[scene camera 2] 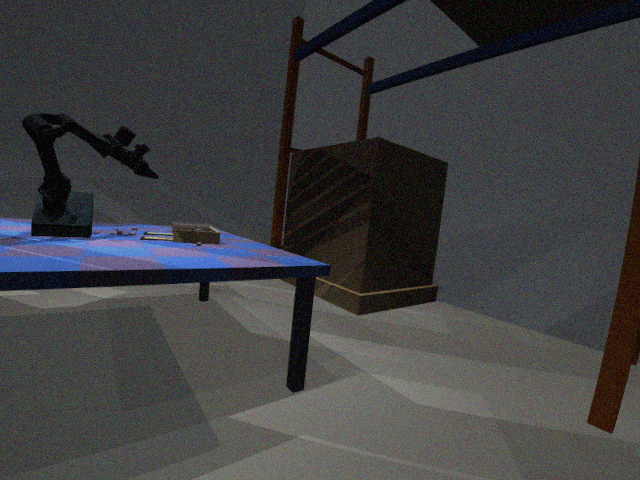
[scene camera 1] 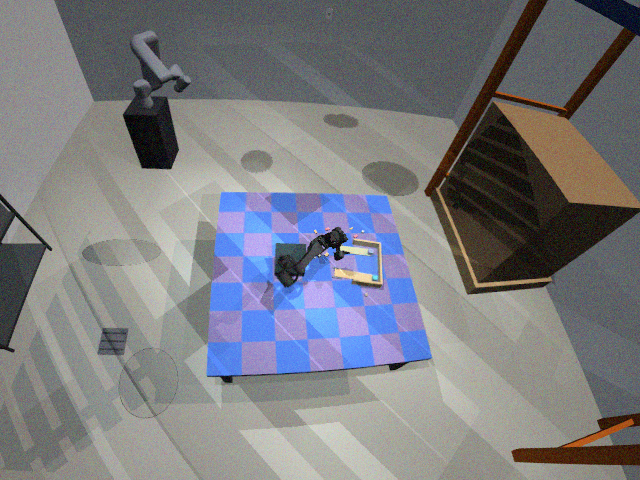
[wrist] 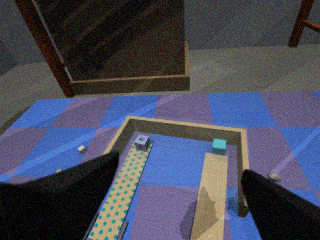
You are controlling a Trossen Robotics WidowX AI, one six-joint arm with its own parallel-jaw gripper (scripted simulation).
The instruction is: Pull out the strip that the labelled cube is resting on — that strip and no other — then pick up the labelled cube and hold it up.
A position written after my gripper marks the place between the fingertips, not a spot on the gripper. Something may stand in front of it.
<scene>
My gripper (wrist: 180,167) is open, with nothing in its grasp. I also see a wooden three-sided frame (scene camera 2: 183,232).
</scene>
